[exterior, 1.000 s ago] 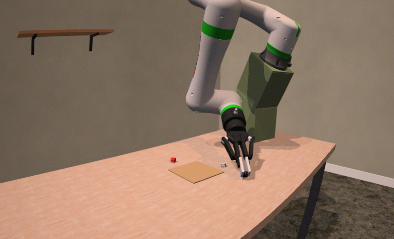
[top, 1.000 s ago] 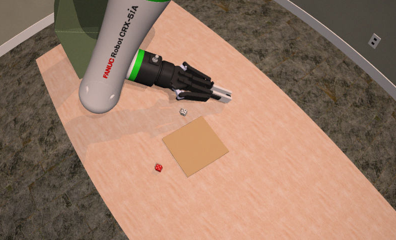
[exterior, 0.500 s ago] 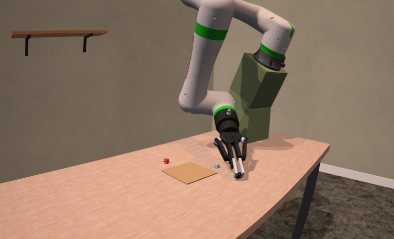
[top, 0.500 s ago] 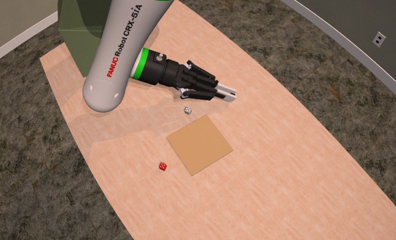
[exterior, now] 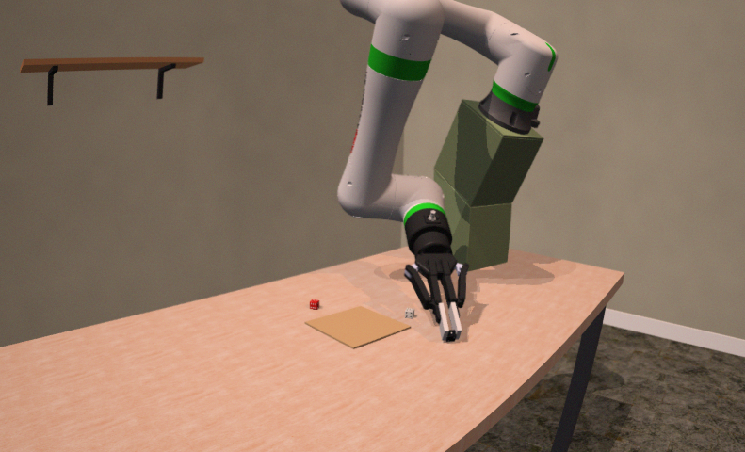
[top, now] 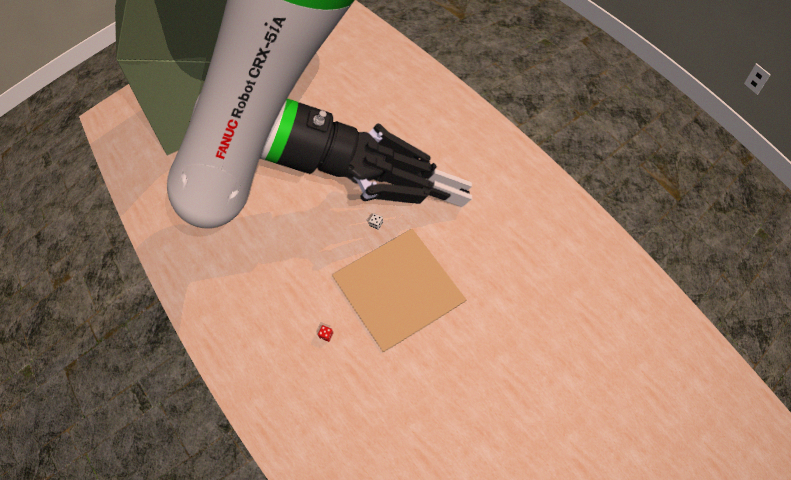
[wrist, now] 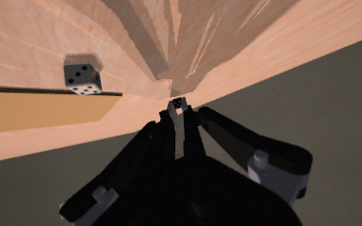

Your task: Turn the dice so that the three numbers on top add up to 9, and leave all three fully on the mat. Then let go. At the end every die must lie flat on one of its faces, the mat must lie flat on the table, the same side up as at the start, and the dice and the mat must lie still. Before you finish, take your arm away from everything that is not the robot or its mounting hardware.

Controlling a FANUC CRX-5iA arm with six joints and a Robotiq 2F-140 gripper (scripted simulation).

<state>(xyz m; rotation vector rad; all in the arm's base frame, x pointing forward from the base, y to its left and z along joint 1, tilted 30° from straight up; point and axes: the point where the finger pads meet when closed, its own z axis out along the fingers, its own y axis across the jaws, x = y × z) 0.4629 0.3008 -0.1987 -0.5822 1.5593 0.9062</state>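
Now: hand 10 mm short of the black die, 20 mm to the right of it and 20 mm above it. The rest, counted from my hand: tan square mat 80 mm ahead, 150 mm to the right, 30 mm below; then white die 30 mm behind, 120 mm to the right, 20 mm below; then red die 90 mm ahead, 270 mm to the right, 20 mm below.
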